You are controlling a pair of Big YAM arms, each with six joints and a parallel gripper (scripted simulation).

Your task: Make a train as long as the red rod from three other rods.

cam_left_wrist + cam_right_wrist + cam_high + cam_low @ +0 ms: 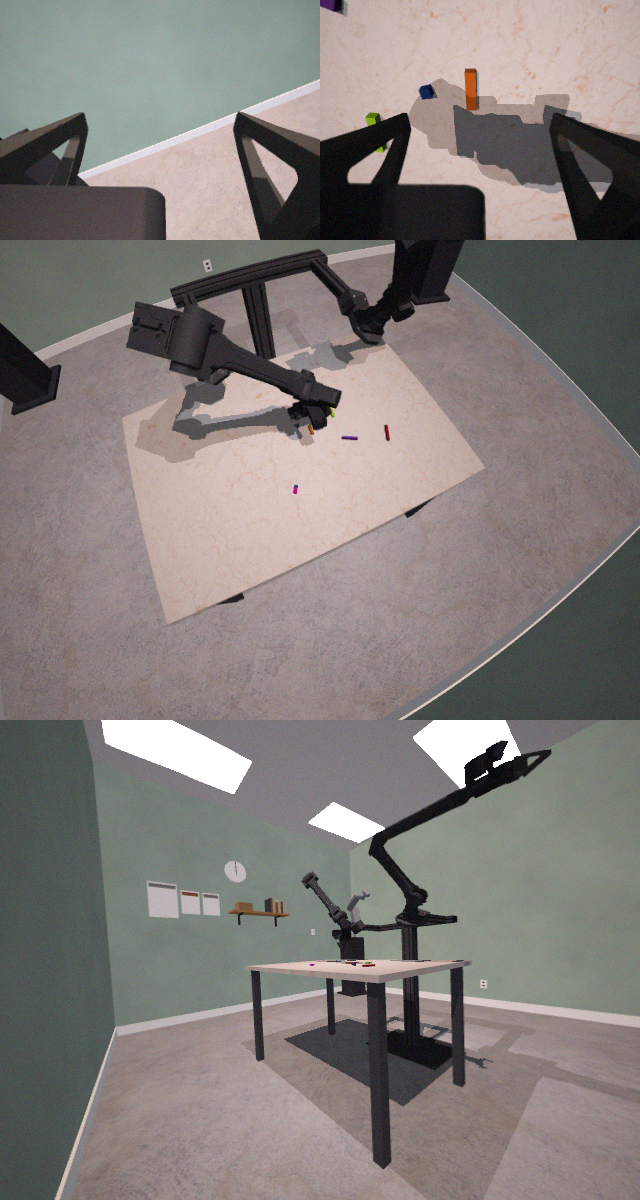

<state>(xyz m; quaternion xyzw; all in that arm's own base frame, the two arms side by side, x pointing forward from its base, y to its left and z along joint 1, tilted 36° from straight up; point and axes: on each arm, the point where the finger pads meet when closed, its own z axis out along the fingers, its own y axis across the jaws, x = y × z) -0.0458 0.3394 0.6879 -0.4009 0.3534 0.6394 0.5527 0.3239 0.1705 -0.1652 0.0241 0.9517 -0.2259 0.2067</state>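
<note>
Right now my right hand is 1 cm past the orange rod, 1 cm to the right of it and 8 cm above it. Also, from my right hand: purple rod: 7 cm ahead, 14 cm to the left, 8 cm below; then magenta rod: 21 cm ahead, 13 cm to the right, 8 cm below; then lime rod: 7 cm behind, 12 cm to the left, 8 cm below.
</note>
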